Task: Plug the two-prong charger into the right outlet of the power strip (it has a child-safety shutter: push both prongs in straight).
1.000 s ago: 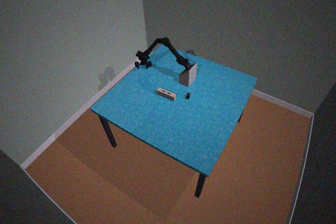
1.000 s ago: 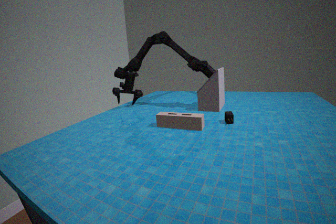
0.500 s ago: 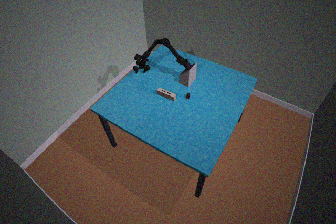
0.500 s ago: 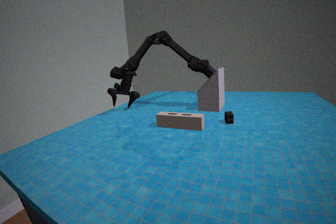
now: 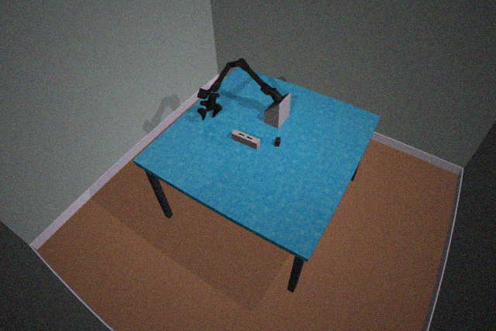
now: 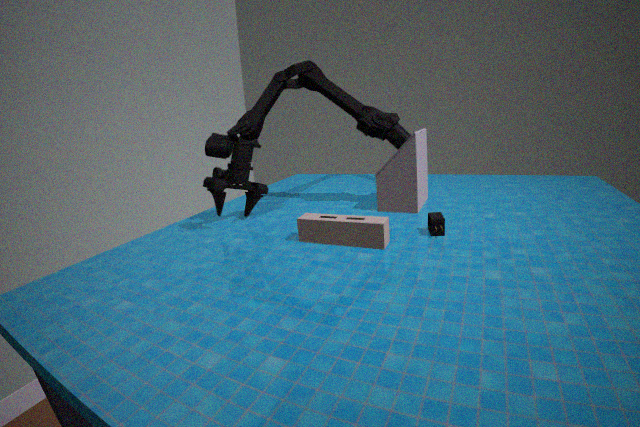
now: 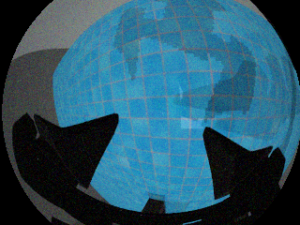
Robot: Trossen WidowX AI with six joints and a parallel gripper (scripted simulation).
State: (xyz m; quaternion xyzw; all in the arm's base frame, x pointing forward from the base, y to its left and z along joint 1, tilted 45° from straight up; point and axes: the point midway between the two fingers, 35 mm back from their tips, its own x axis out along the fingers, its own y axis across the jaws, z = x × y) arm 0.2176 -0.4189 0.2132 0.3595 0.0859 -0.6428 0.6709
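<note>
My gripper tip is now 550 mm to the right of the black two-prong charger and 10 mm above it.
</note>
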